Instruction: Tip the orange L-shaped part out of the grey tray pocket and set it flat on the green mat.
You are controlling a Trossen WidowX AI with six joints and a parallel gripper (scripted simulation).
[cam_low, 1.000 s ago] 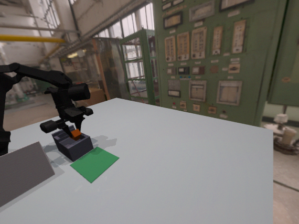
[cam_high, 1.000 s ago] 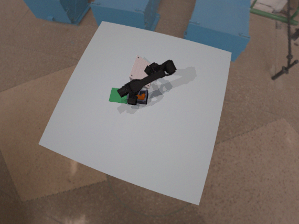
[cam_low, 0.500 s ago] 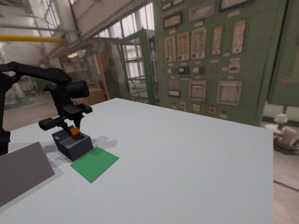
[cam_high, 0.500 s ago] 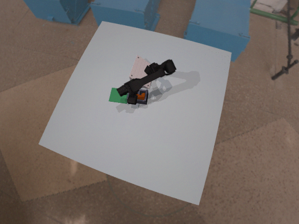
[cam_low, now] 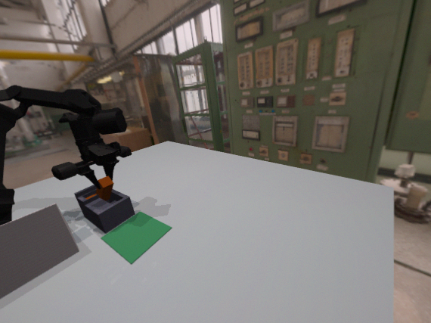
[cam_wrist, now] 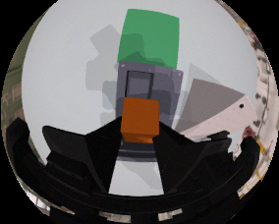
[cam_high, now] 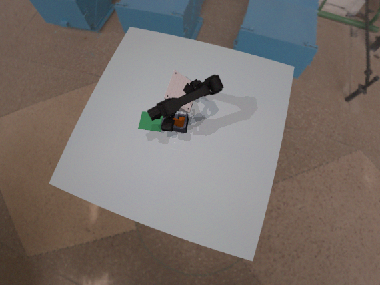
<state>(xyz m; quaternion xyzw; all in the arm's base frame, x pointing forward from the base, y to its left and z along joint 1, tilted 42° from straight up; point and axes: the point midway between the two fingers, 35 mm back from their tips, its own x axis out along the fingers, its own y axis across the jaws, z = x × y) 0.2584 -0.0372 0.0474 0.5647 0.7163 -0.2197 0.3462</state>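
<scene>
Right now my gripper tip is 140 mm to the left of the green mat, 120 mm above it and 20 mm short of it. Also, from my gripper tip: orange L-shaped part 30 mm to the left, 30 mm below, 20 mm behind.
</scene>
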